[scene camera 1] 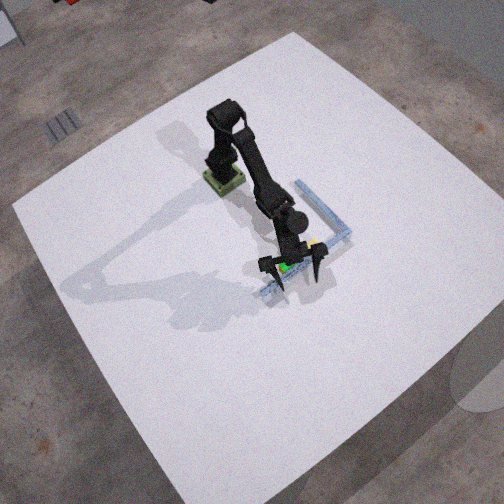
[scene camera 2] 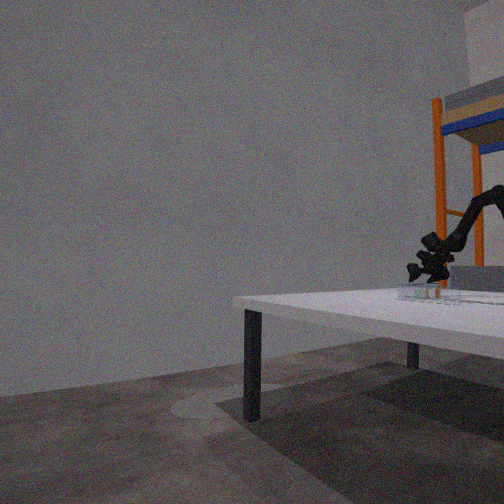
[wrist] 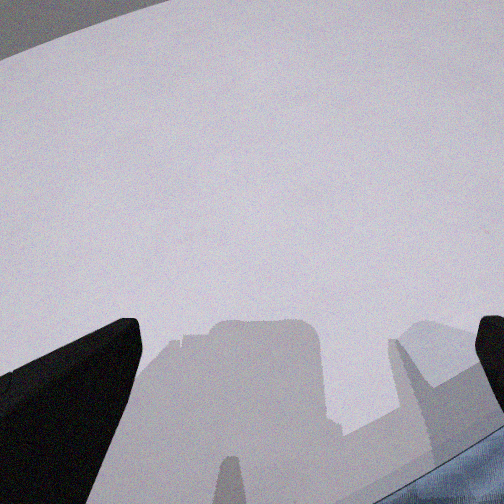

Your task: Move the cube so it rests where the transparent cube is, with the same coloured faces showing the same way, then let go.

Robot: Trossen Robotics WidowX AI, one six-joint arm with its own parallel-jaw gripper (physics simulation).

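Note:
In scene camera 1 my gripper (scene camera 1: pixel 296 271) hangs open just above the table, its two dark fingers spread wide. The cube (scene camera 1: pixel 289 266), green with a yellow side, sits on the table between and just behind the fingers, beside the grey L-shaped rail (scene camera 1: pixel 325 215). In scene camera 2 the gripper (scene camera 2: pixel 421 270) is a little above the small cube (scene camera 2: pixel 427 292). The wrist view shows only the two finger tips (wrist: pixel 290 400) apart, white table and shadow; no cube is in it. I cannot make out the transparent cube separately.
The arm's base (scene camera 1: pixel 224 178) stands on a green block at the back of the white table. The rail also shows at the wrist view's lower right corner (wrist: pixel 470 480). An orange-framed shelf (scene camera 2: pixel 470 150) stands behind the table.

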